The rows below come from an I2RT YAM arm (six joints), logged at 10 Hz.
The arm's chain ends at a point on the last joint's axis. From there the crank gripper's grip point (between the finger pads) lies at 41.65 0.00 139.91 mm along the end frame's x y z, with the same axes.
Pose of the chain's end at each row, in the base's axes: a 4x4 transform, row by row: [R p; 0 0 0 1], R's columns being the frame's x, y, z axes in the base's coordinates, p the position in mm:
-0.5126, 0.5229, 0.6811, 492.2; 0.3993, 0.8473, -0.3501, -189.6; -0.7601, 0.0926, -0.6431, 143.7; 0, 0, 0, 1
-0.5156, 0.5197, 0.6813, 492.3; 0.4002, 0.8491, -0.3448, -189.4; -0.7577, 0.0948, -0.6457, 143.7; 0, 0, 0, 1
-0.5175, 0.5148, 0.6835, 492.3; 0.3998, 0.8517, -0.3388, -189.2; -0.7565, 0.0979, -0.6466, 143.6; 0, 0, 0, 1
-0.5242, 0.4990, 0.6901, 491.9; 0.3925, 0.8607, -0.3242, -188.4; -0.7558, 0.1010, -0.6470, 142.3; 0, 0, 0, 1
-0.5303, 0.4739, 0.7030, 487.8; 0.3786, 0.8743, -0.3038, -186.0; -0.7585, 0.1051, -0.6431, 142.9; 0, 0, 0, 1
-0.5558, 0.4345, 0.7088, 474.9; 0.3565, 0.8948, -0.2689, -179.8; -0.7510, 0.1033, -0.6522, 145.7; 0, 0, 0, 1
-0.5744, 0.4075, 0.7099, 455.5; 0.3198, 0.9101, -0.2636, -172.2; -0.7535, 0.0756, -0.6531, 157.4; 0, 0, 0, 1
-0.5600, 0.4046, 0.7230, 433.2; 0.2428, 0.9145, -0.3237, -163.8; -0.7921, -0.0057, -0.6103, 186.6; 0, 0, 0, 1
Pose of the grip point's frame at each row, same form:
-0.5126, 0.5229, 0.6811, 566.1; 0.3993, 0.8473, -0.3501, -222.0; -0.7601, 0.0926, -0.6431, 22.1; 0, 0, 0, 1
-0.5156, 0.5197, 0.6813, 566.1; 0.4002, 0.8491, -0.3448, -221.0; -0.7577, 0.0948, -0.6457, 21.8; 0, 0, 0, 1
-0.5175, 0.5148, 0.6835, 566.4; 0.3998, 0.8517, -0.3388, -219.9; -0.7565, 0.0979, -0.6466, 21.6; 0, 0, 0, 1
-0.5242, 0.4990, 0.6901, 566.6; 0.3925, 0.8607, -0.3242, -217.4; -0.7558, 0.1010, -0.6470, 20.3; 0, 0, 0, 1
-0.5303, 0.4739, 0.7030, 564.1; 0.3786, 0.8743, -0.3038, -212.7; -0.7585, 0.1051, -0.6431, 21.3; 0, 0, 0, 1
-0.5558, 0.4345, 0.7088, 550.9; 0.3565, 0.8948, -0.2689, -202.6; -0.7510, 0.1033, -0.6522, 23.2; 0, 0, 0, 1
-0.5744, 0.4075, 0.7099, 530.9; 0.3198, 0.9101, -0.2636, -195.8; -0.7535, 0.0756, -0.6531, 34.6; 0, 0, 0, 1
-0.5600, 0.4046, 0.7230, 511.0; 0.2428, 0.9145, -0.3237, -199.0; -0.7921, -0.0057, -0.6103, 68.2; 0, 0, 0, 1

